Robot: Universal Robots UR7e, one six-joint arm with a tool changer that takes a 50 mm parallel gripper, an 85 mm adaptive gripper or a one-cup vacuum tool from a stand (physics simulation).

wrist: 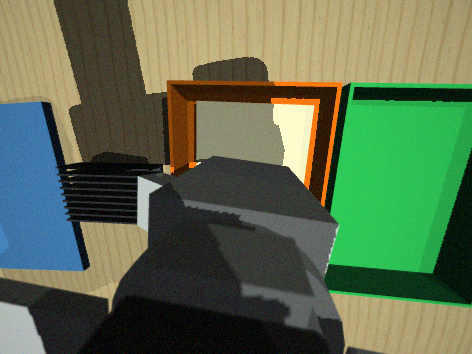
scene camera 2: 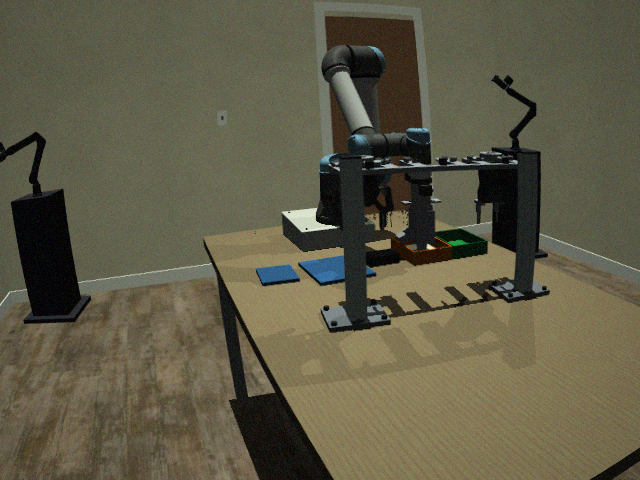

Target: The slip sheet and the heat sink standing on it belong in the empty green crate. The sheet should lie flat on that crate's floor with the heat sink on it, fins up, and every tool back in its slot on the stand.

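Pixels of known places: arm's base, origin of its link: (scene camera 2: 337, 218).
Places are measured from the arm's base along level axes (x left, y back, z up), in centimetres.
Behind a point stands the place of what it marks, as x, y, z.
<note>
The cream slip sheet (wrist: 235, 130) {20.3, -23.2, -6.0} lies in the orange crate (scene camera 2: 434, 256) {23.9, -37.7, -5.4} (wrist: 181, 125) {15.2, -23.6, -5.2}, partly shadowed and partly covered by my tool. The black finned heat sink (scene camera 2: 383, 257) {8.2, -35.0, -4.8} (wrist: 102, 197) {7.0, -32.7, -5.5} is on the table beside that crate, off the sheet, close to a blue plate. The green crate (scene camera 2: 473, 248) {38.6, -35.7, -4.9} (wrist: 390, 185) {36.6, -25.9, -7.0} is on the orange crate's other side and is empty. My arm carries the one-cup vacuum tool (scene camera 2: 422, 238) {21.2, -33.6, -0.5} (wrist: 250, 192) {22.5, -25.3, 5.9}, which reaches down into the orange crate over the sheet. Its cup is hidden, so contact or hold does not show.
The tool stand (scene camera 2: 354, 242) {-7.9, -75.0, 11.9} rises nearer the scene camera, with a fingered gripper (scene camera 2: 382, 207) near its left post and another gripper (scene camera 2: 488, 191) near its right post. Two blue plates, a small one (scene camera 2: 277, 274) {-23.7, -37.0, -6.3} and a larger one (scene camera 2: 323, 267) {-10.0, -34.5, -6.3} (wrist: 30, 185) {-2.6, -33.4, -6.3}, lie left of the heat sink.
</note>
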